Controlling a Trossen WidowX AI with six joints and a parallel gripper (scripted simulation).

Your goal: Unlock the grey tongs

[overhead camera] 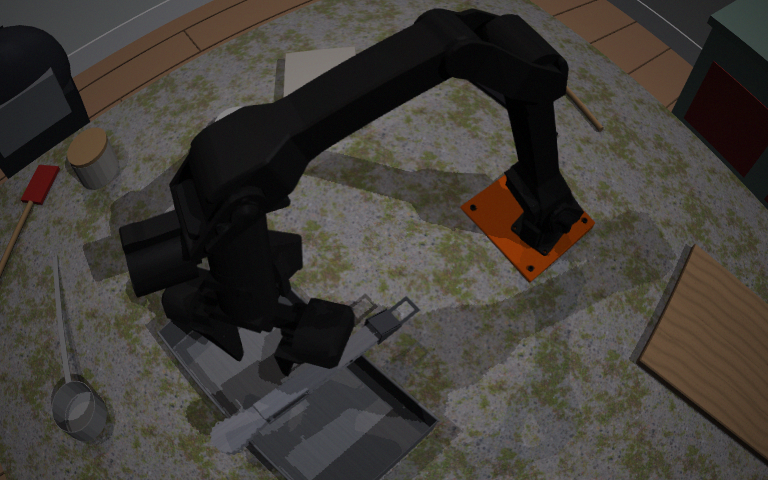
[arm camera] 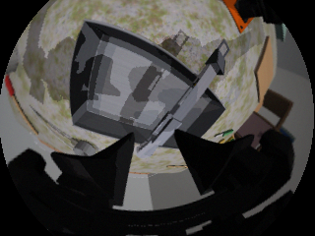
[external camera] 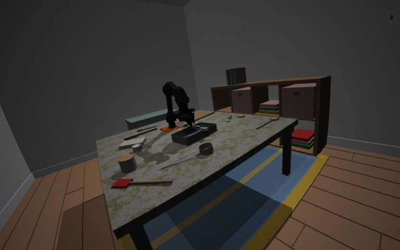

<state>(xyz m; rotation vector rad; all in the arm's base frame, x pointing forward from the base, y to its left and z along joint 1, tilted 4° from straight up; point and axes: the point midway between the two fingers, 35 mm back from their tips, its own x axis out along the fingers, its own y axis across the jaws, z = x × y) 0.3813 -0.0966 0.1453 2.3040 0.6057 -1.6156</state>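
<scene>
My gripper tip is now 10 mm past the roasting tin, 20 mm to the right of it and 60 mm above it. From my gripper tip the other things lie so: lidded canister: 490 mm to the right, 60 mm below; then white cylinder: 220 mm behind, 340 mm to the right, 80 mm below; then pale block: 370 mm behind, 310 mm to the right, 80 mm below.
</scene>
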